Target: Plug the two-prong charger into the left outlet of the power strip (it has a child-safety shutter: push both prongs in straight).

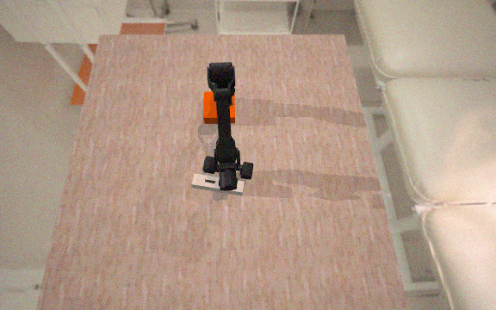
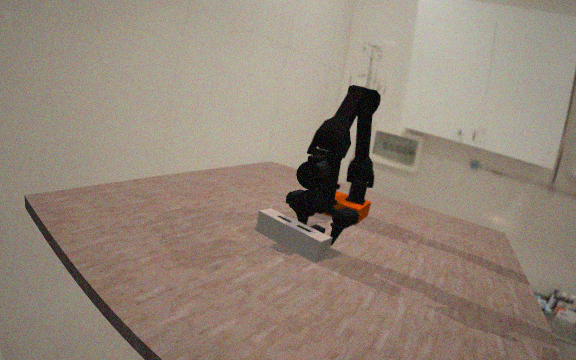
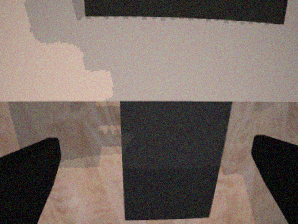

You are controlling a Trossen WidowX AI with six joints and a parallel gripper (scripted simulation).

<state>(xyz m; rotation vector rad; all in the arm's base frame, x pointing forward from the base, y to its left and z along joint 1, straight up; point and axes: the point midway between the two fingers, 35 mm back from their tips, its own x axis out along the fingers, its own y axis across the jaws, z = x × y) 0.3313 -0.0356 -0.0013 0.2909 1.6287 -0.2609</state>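
My gripper tip is 3 cm short of the black two-prong charger, 1 cm to the left of it and 1 cm below it.
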